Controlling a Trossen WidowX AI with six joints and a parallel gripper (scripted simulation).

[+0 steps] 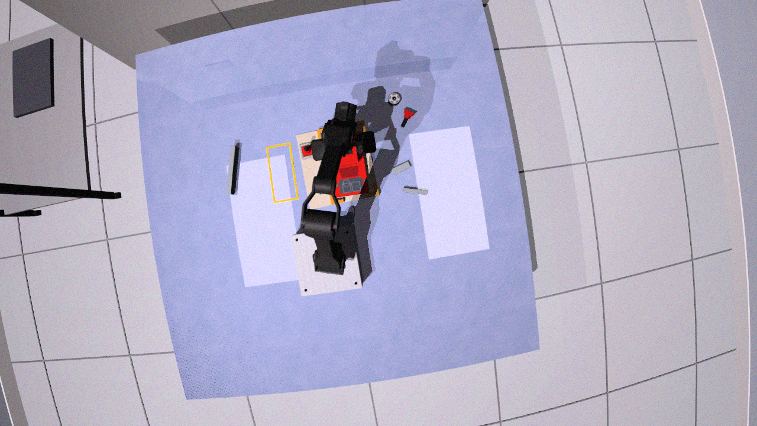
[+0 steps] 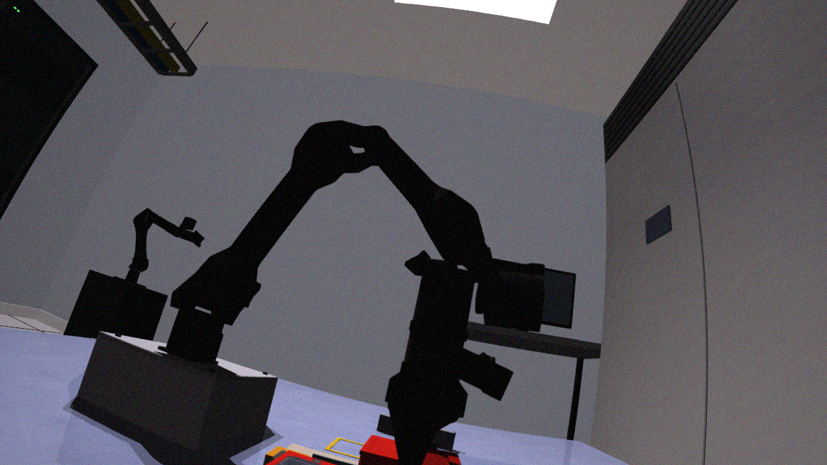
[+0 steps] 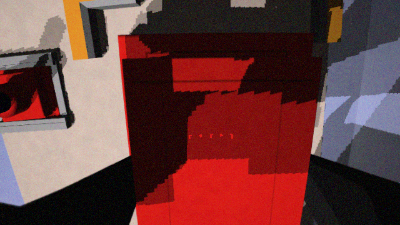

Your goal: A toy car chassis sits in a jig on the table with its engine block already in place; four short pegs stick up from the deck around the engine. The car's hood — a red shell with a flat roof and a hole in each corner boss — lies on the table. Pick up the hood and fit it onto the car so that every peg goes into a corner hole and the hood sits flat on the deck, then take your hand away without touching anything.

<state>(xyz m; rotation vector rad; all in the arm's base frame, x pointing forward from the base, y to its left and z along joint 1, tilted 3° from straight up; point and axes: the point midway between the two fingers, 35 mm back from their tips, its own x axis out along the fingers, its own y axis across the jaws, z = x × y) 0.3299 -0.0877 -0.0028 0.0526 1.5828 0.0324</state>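
The red hood is 1 cm above my gripper tip. Also, from my gripper tip: wheel 15 cm ahead, 18 cm to the right, 5 cm below; then engine block 3 cm below.
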